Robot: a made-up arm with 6 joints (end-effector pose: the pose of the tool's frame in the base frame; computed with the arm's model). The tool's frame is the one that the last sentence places. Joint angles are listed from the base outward.
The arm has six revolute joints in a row. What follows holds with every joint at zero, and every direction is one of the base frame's. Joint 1 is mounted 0.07 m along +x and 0.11 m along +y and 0.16 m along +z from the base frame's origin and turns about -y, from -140.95 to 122.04 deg. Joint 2 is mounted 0.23 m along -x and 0.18 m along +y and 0.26 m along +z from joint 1 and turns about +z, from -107.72 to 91.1 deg. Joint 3 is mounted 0.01 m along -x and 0.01 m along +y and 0.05 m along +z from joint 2 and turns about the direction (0.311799, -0.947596, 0.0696), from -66.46 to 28.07 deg. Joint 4 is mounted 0.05 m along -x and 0.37 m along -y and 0.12 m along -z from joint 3 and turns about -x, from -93.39 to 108.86 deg. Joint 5 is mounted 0.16 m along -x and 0.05 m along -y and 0.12 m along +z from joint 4 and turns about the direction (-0.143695, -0.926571, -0.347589), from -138.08 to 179.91 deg. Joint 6 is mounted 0.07 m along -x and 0.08 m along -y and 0.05 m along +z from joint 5 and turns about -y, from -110.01 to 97.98 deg. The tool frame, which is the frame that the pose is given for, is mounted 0.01 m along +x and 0.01 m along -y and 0.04 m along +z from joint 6; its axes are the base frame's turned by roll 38.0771, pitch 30.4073 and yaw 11.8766 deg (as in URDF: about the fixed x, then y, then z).
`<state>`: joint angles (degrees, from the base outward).
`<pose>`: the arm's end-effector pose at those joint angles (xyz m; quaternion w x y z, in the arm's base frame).
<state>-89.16 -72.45 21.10 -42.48 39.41 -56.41</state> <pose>0.1247 0.3470 0.9757 0.5493 0.2841 0.3592 -0.6990</pose>
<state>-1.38 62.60 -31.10 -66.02 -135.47 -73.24</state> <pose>0.1489 -0.1322 0.4503 0.6511 0.5631 -0.4532 -0.2314</pose>
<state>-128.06 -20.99 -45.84 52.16 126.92 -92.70</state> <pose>0.8482 0.0450 0.2316 0.1780 -0.3137 0.9309 -0.0581</pose>
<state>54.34 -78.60 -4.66 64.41 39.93 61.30</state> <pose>-0.5752 0.5892 -0.1002 0.7366 -0.3544 -0.4308 -0.3824</pose>
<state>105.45 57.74 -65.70 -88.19 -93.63 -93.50</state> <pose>-0.4123 -0.1689 0.0592 0.1178 -0.3522 0.9271 -0.0510</pose>
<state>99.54 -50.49 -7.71 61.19 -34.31 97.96</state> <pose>-0.3049 0.3277 -0.4906 0.6629 -0.0382 -0.7224 -0.1931</pose>
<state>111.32 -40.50 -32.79 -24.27 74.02 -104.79</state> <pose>-0.0963 0.1145 -0.7243 0.5667 0.7744 -0.0668 0.2734</pose>
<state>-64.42 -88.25 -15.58 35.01 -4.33 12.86</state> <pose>0.3132 0.5187 0.9087 0.4014 -0.1931 0.5779 -0.6838</pose>
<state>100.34 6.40 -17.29 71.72 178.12 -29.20</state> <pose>-0.2052 -0.1137 -0.2919 0.1597 0.4680 0.8385 -0.2289</pose>
